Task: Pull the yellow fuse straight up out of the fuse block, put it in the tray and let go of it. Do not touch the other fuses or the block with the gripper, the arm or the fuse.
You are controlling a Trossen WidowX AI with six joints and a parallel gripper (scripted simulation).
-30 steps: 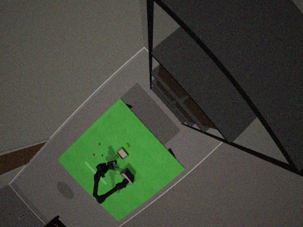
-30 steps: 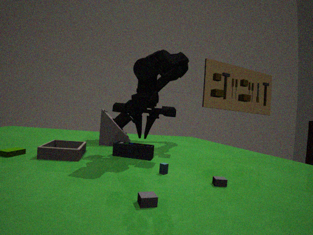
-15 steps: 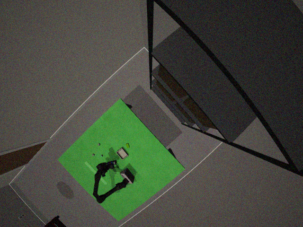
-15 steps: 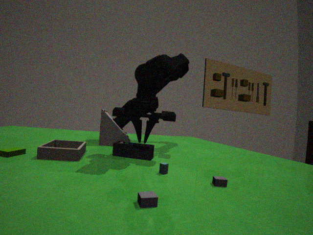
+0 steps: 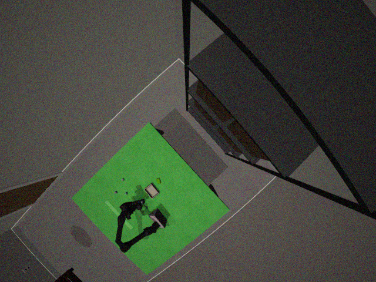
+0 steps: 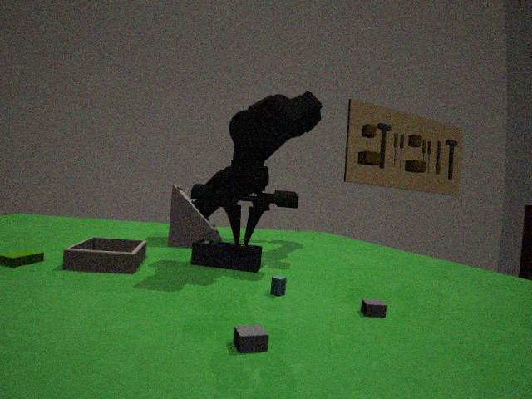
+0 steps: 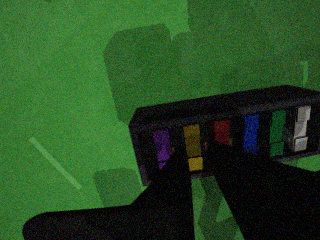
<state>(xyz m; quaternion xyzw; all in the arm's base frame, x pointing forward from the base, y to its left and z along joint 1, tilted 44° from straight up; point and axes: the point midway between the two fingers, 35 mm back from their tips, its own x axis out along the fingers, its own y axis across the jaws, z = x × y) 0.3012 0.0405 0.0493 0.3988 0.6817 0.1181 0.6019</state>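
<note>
The yellow fuse lies 2 cm below my gripper tip. Round my gripper tip: tray 22 cm to the right, 4 cm below.
</note>
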